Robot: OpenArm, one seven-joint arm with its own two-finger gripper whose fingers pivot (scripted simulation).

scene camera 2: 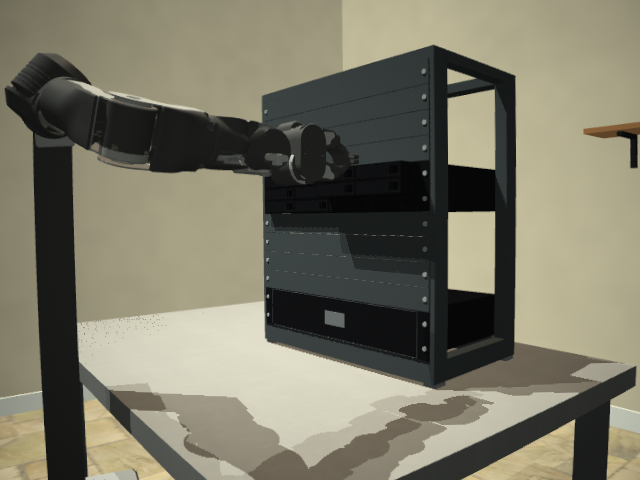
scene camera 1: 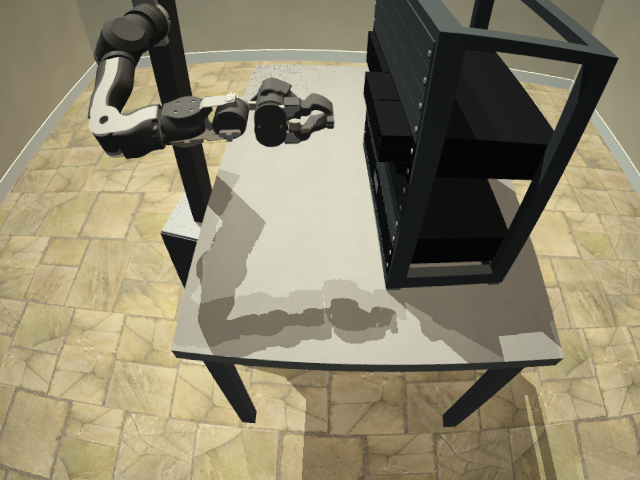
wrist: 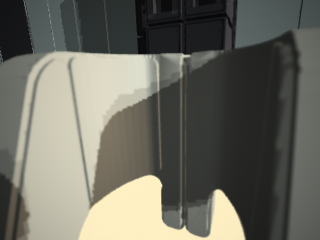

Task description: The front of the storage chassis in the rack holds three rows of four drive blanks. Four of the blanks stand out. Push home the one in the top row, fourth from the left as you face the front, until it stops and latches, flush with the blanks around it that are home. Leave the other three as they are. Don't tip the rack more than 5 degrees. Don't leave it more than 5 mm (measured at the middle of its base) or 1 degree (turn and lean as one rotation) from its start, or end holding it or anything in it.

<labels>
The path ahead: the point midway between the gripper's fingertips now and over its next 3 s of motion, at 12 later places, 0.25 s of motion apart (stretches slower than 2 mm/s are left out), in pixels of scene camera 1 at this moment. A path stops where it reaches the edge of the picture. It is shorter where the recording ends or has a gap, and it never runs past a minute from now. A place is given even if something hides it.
My gripper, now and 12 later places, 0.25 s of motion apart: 333,116; 348,113; 368,115; 372,116; 372,115; 372,114; 375,114; 378,115; 380,115; 382,115; 384,115; 386,115; 389,115
</labels>
